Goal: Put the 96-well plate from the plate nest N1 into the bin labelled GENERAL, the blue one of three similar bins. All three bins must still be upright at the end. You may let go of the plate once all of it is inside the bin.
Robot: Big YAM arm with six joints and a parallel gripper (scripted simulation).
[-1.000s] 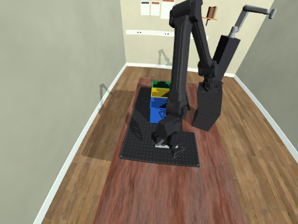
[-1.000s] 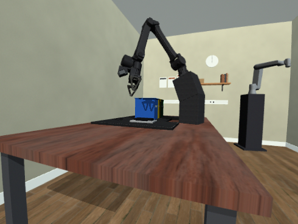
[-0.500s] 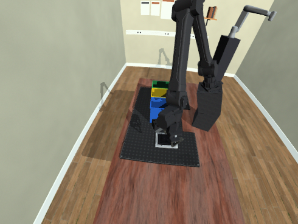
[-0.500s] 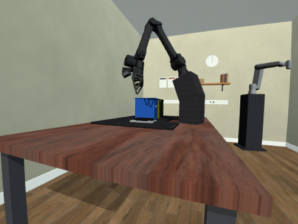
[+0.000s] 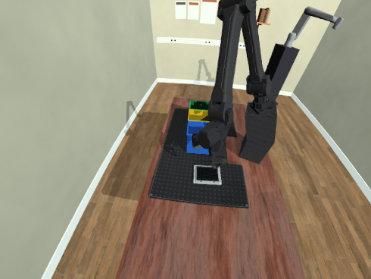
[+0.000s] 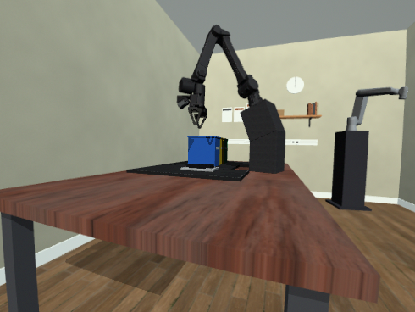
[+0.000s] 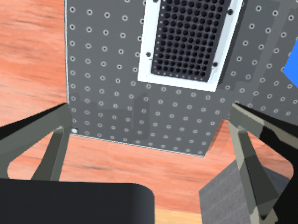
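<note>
Right now my hand is 10 mm past the 96-well plate, 40 mm to the left of it and 200 mm above it. The rest, counted from my hand: blue bin (10 mm ahead, 260 mm to the right, 130 mm below); yellow bin (10 mm behind, 390 mm to the right, 130 mm below); grey plate nest (10 mm behind, 40 mm to the right, 220 mm below).
</note>
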